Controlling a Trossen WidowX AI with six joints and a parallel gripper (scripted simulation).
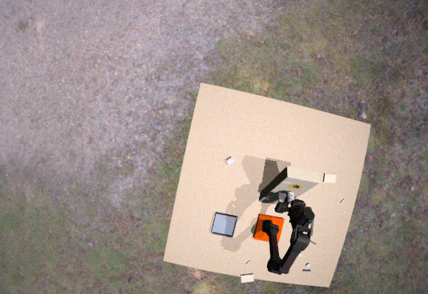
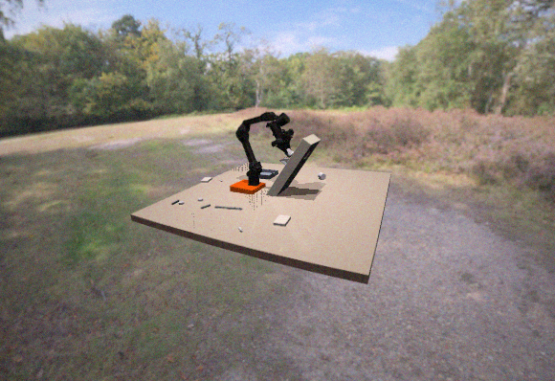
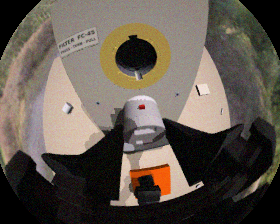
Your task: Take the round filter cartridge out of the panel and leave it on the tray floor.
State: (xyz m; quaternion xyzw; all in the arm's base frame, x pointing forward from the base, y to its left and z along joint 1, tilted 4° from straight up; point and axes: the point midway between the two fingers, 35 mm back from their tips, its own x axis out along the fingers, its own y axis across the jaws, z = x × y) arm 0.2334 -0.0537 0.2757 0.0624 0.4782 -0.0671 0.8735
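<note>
Right now the grey-blue square tray is 34 cm to the left of my gripper tip, 28 cm behind it and 25 cm below it. From my gripper tip the other things lie so: round filter cartridge right at my gripper tip.
</note>
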